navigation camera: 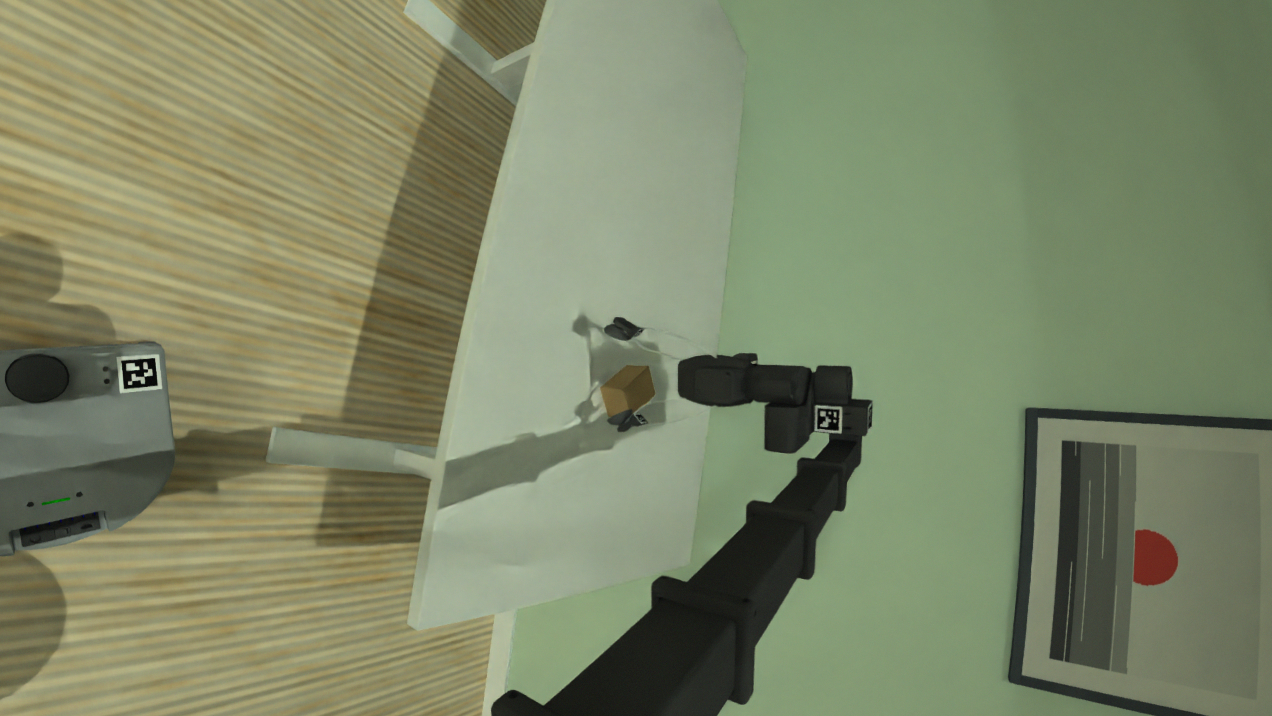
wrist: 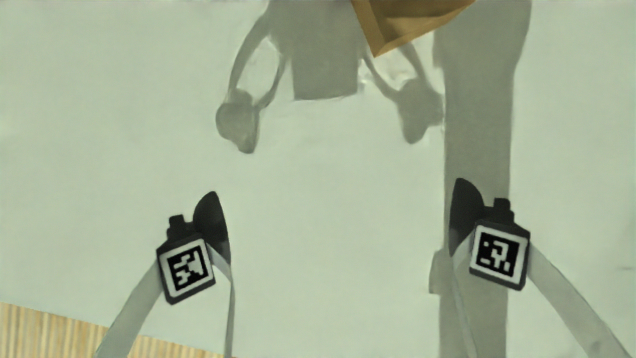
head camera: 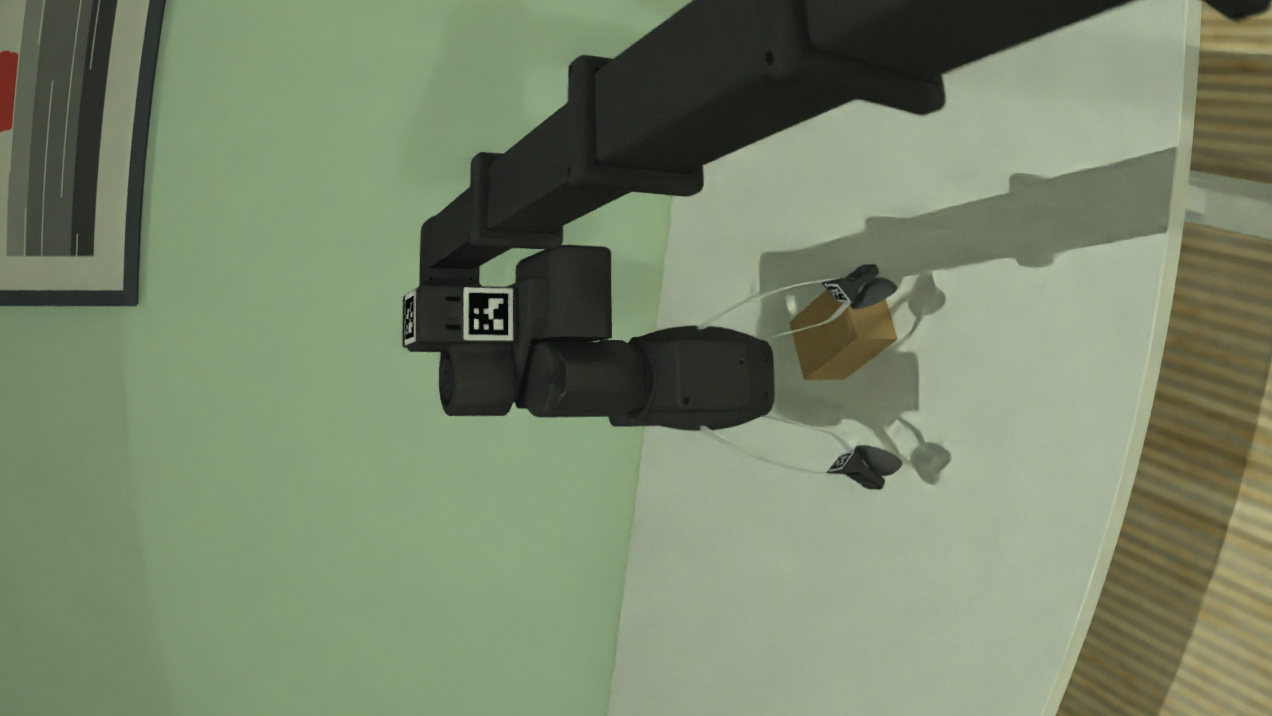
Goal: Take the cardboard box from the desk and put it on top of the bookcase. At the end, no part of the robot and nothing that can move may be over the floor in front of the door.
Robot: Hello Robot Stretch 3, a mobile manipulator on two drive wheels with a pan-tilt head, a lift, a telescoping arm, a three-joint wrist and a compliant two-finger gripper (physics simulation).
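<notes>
The small brown cardboard box rests on the white desk. In the wrist view part of it shows at the top edge, right of the middle. My gripper is open with its fingers wide apart and nothing between them, above the desk. In the head view one finger overlaps the box's edge; its shadow falls on the desk, apart from the fingertips. The bookcase and the door do not show in these views.
A green wall runs behind the desk, with a framed picture. My extended arm crosses above the desk. My base stands on the striped floor, near a desk leg.
</notes>
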